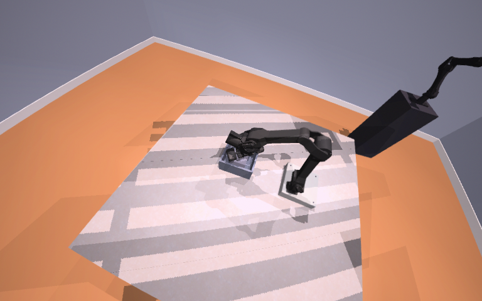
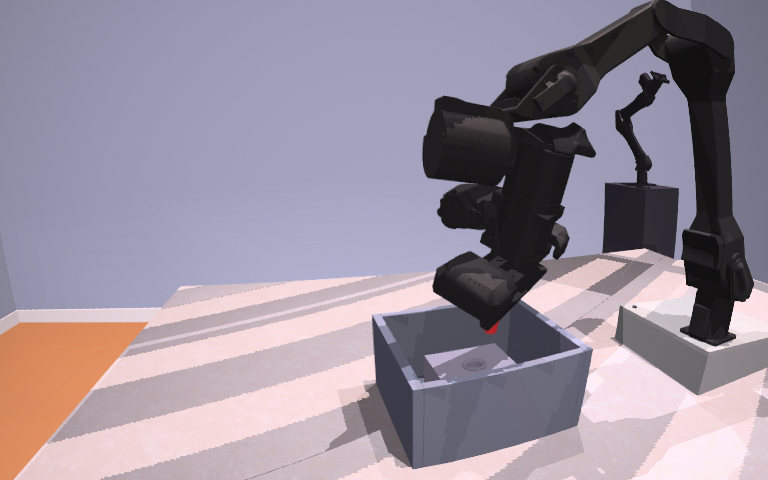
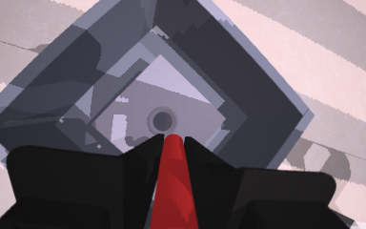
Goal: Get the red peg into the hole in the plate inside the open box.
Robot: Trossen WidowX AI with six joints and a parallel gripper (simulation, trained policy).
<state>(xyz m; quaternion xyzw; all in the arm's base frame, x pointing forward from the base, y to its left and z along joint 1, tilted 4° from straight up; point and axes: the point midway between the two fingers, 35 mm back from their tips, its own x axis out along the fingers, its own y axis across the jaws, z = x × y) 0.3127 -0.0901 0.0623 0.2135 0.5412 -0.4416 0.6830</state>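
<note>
Now: gripper tip 1 cm to the right of the red peg and 3 cm below it. Also, from my gripper tip: pale plate: 1 cm ahead, 1 cm to the right, 6 cm below; grey box: 1 cm ahead, 1 cm to the right, 8 cm below.
</note>
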